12 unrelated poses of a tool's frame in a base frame.
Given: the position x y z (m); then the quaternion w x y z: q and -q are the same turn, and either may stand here.
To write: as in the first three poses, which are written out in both.
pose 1, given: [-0.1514 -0.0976 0.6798 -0.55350 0.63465 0.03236 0.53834]
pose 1, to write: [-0.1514 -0.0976 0.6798 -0.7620 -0.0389 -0.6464 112.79]
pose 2, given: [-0.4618 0.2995 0.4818 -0.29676 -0.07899 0.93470 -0.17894]
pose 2, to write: [-0.4618 0.2995 0.4818 0.0827 -0.9788 0.1874 145.47]
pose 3, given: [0.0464 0.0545 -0.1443 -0.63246 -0.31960 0.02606 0.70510]
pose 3, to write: [0.0464 0.0545 -0.1443 0.4126 -0.0336 -0.9103 101.54]
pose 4, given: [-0.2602 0.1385 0.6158 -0.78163 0.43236 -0.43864 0.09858]
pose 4, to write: [-0.2602 0.1385 0.6158 -0.6932 0.7032 -0.1580 77.18]
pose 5, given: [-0.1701 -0.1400 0.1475 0.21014 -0.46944 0.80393 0.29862]
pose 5, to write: [-0.1701 -0.1400 0.1475 -0.4802 0.8223 0.3054 155.74]
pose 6, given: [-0.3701 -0.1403 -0.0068 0.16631 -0.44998 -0.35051 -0.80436]
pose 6, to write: [-0.3701 -0.1403 -0.0068 -0.4563 -0.3555 -0.8157 160.85]
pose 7, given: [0.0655 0.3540 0.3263 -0.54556 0.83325 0.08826 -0.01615]
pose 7, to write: [0.0655 0.3540 0.3263 -0.9943 -0.1053 0.0193 113.87]
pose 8, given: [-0.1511 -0.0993 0.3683 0.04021 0.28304 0.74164 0.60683]
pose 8, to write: [-0.1511 -0.0993 0.3683 0.2833 0.7422 0.6073 175.39]
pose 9, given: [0.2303 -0.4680 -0.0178 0.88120 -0.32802 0.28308 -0.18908]
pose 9, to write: [0.2303 -0.4680 -0.0178 -0.6939 0.5988 -0.4000 56.42]
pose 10, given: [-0.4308 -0.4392 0.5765 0.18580 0.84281 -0.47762 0.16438]
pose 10, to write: [-0.4308 -0.4392 0.5765 0.8577 -0.4861 0.1673 158.58]
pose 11, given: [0.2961 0.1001 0.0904 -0.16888 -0.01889 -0.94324 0.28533]
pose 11, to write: [0.2961 0.1001 0.0904 0.0192 0.9570 -0.2895 160.55]
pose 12, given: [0.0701 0.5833 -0.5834 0.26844 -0.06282 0.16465 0.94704]
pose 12, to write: [0.0701 0.5833 -0.5834 -0.0652 0.1709 0.9831 148.86]
